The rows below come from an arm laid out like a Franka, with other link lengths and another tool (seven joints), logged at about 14 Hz.
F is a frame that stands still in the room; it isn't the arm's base.
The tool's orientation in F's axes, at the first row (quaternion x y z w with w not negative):
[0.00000, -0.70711, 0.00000, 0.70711]
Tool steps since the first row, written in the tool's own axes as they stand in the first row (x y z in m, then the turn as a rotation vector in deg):
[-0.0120, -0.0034, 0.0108, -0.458, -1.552, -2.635]
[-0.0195, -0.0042, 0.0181, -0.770, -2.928, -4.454]
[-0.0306, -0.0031, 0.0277, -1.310, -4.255, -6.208]
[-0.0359, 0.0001, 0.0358, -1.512, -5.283, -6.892]
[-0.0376, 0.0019, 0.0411, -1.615, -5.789, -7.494]
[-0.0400, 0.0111, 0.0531, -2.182, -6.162, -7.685]
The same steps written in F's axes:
[-0.0108, -0.0034, -0.0120, 2.635, -1.552, -0.458]
[-0.0181, -0.0042, -0.0195, 4.454, -2.928, -0.770]
[-0.0277, -0.0031, -0.0306, 6.208, -4.255, -1.310]
[-0.0358, 0.0001, -0.0359, 6.892, -5.283, -1.512]
[-0.0411, 0.0019, -0.0376, 7.494, -5.789, -1.615]
[-0.0531, 0.0111, -0.0400, 7.685, -6.162, -2.182]

